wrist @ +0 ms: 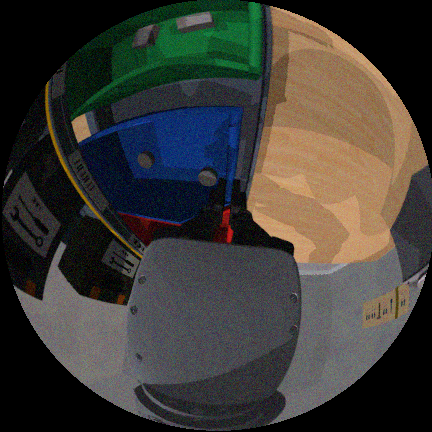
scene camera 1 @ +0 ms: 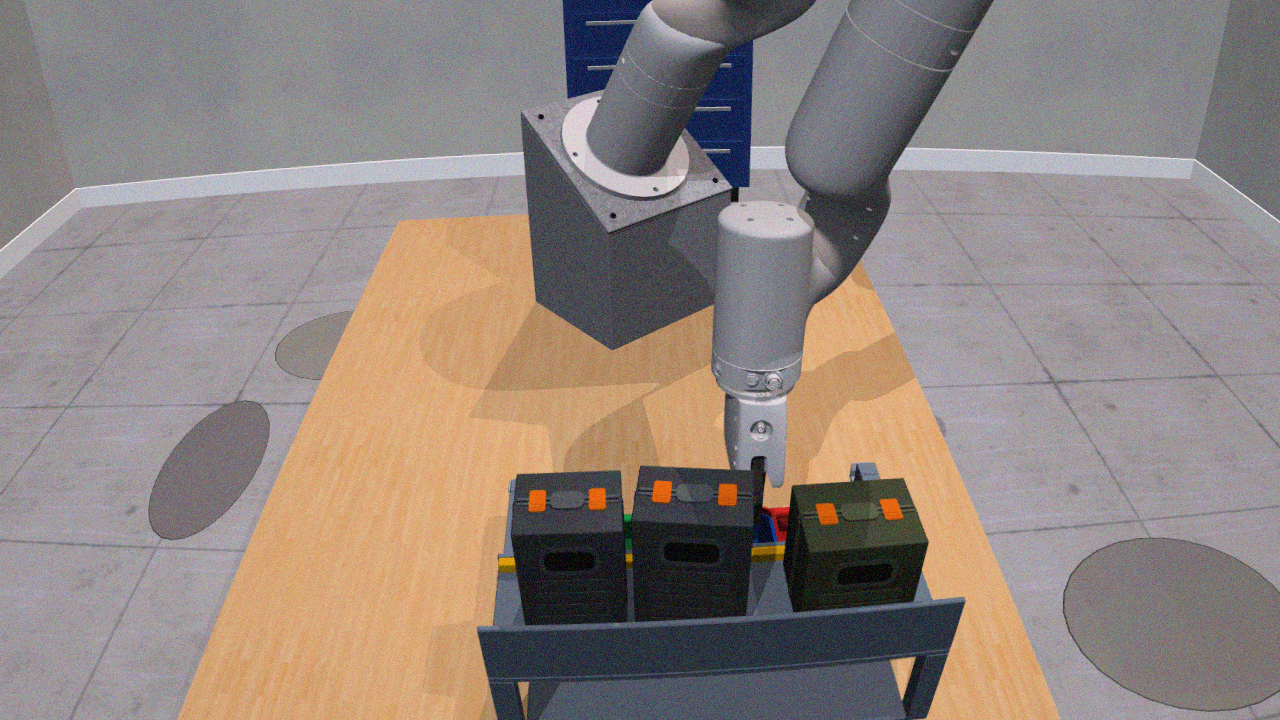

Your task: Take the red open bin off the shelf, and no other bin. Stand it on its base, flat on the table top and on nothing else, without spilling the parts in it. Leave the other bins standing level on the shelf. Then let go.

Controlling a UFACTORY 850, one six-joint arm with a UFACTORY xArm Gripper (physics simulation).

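Note:
The red open bin [scene camera 1: 783, 514] [wrist: 140, 227] stands on the shelf [scene camera 1: 716, 646] beside the blue bin, mostly hidden behind the olive case in the scene view and behind my gripper in the wrist view. The blue open bin [scene camera 1: 767, 530] [wrist: 180, 140] holds round grey parts. The green bin [wrist: 175, 45] with grey parts stands on its other side. My gripper [wrist: 228, 188] points down, its fingers nearly together. The blue front wall passes between the fingertips, close to the red bin, so I appear shut on the blue bin. The red bin's parts are hidden.
Two black cases [scene camera 1: 570, 573] [scene camera 1: 692, 568] and an olive case [scene camera 1: 854, 555] stand at the scene-camera side of the bins, past a yellow strip [scene camera 1: 507, 564]. The wooden table top [scene camera 1: 358, 501] [wrist: 320, 100] stretches in front of the shelf towards the grey robot pedestal [scene camera 1: 617, 277].

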